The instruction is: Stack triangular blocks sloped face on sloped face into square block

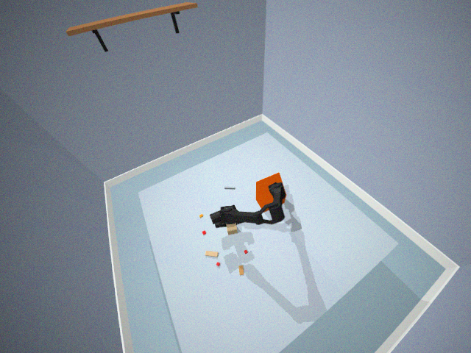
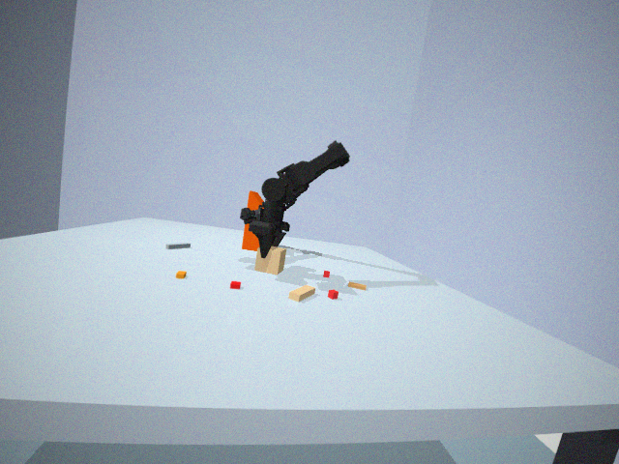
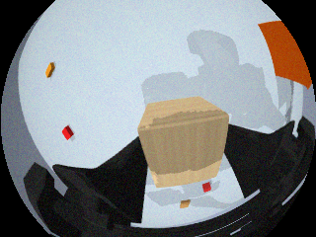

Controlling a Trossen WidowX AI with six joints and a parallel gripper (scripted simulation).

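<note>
The triangular block is 10 mm above my gripper tip. From my gripper tip the other things lie so: small orange cube 180 mm to the right, 150 mm ahead, 30 mm below; then grey bar 290 mm to the right, 130 mm behind, 30 mm below.
</note>
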